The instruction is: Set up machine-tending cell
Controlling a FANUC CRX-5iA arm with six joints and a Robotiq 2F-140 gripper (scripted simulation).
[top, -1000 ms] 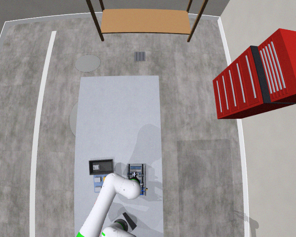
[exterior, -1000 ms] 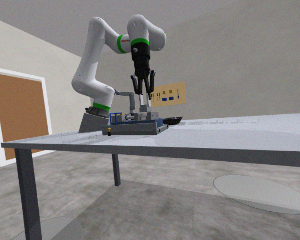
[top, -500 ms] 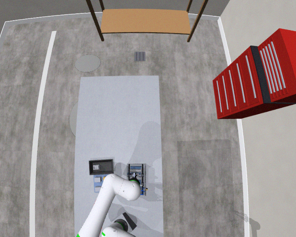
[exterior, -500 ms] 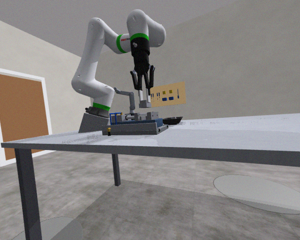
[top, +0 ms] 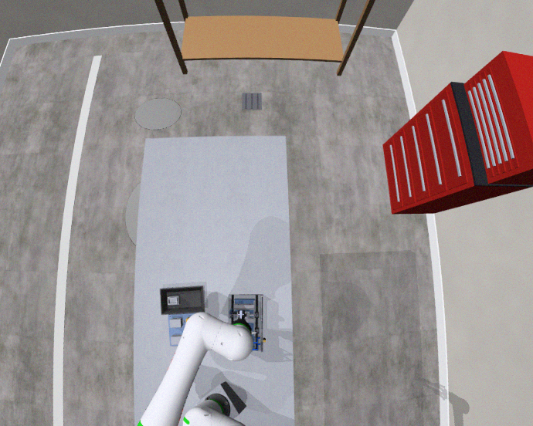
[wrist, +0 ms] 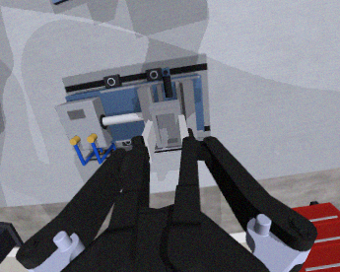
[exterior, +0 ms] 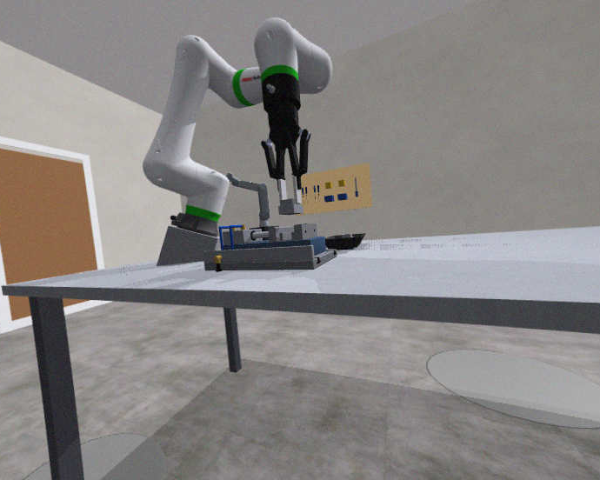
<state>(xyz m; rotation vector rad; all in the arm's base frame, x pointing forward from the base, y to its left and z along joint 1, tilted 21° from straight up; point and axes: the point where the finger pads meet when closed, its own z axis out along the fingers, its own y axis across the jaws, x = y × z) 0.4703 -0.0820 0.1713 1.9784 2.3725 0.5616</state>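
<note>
The black work stop rod is 50 mm to the left of my hand and 90 mm below it. The rest, counted from my hand: blue infeed plate: 170 mm behind, 290 mm to the left, 180 mm below; hose-end block: 150 mm behind, 30 mm to the right, 100 mm below; brass blank: 120 mm behind, 260 mm to the left, 160 mm below.
</note>
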